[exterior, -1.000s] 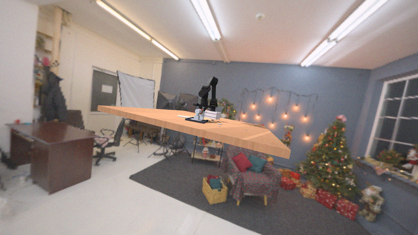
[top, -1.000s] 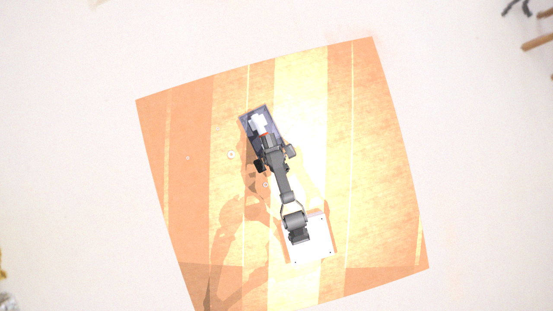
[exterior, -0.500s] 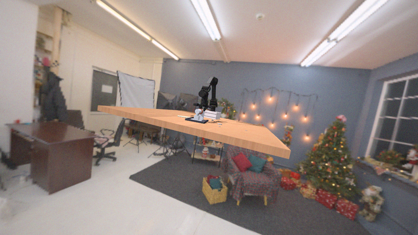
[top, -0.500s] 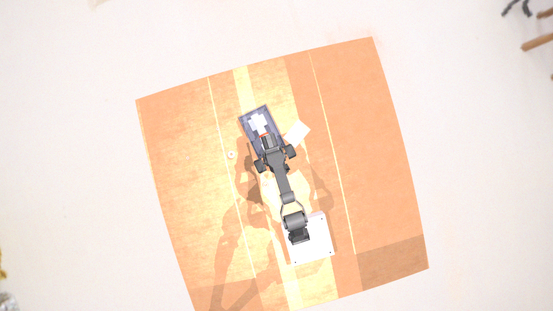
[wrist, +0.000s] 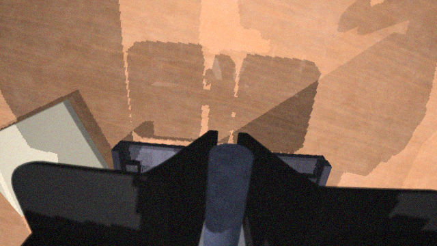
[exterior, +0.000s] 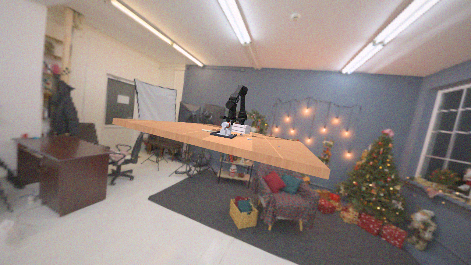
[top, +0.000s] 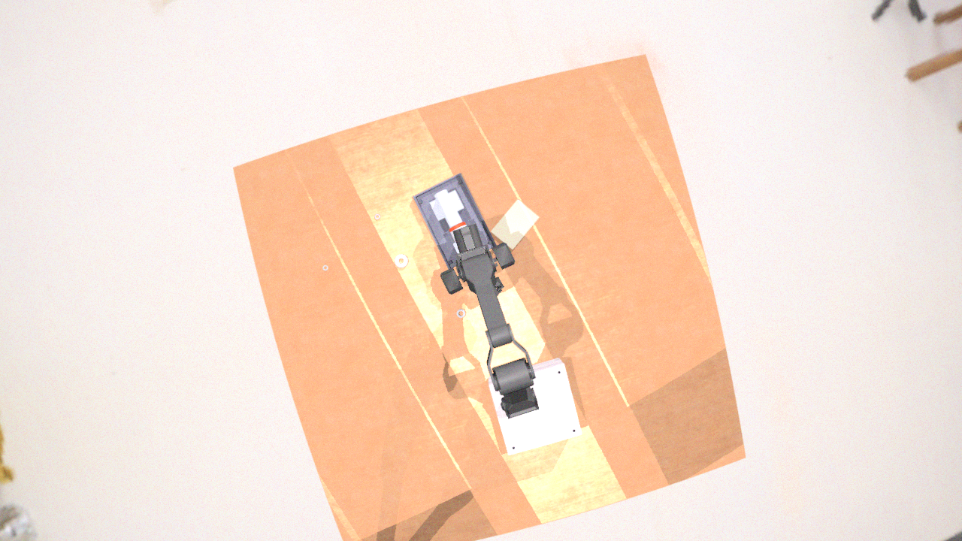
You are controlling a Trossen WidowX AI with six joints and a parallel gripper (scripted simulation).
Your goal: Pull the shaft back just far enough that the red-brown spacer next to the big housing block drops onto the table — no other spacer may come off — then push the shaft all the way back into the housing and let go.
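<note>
Right now the dark grey shaft is 80 mm ahead of my gripper tip, 30 mm above it and 10 mm to the left of it. Also, from my gripper tip: red-brown spacer 120 mm ahead, 30 mm above, 20 mm to the left; cream flat block 140 mm to the right, 80 mm ahead, 40 mm below.
</note>
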